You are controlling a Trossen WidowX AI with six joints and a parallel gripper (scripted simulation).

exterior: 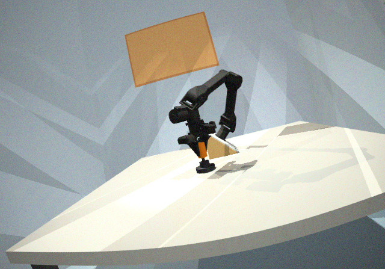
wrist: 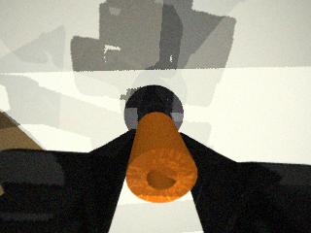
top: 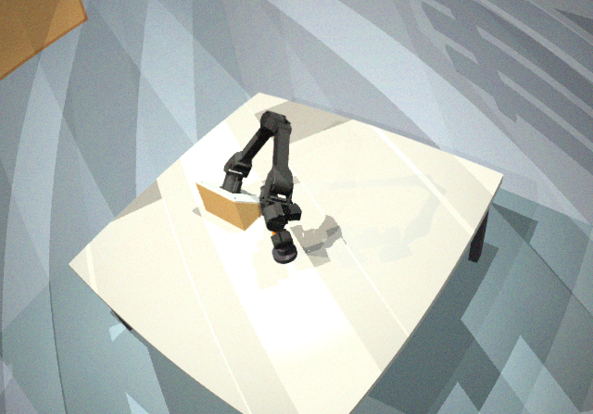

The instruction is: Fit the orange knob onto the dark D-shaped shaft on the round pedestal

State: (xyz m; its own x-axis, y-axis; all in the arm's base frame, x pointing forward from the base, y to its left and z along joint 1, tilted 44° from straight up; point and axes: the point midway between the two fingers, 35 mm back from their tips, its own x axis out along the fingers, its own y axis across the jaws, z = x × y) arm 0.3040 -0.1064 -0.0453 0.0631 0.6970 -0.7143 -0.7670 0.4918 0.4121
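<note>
Now: gripper tip 20 mm below the orange knob. Round my gripper tip: round dark pedestal (40 mm below).
</note>
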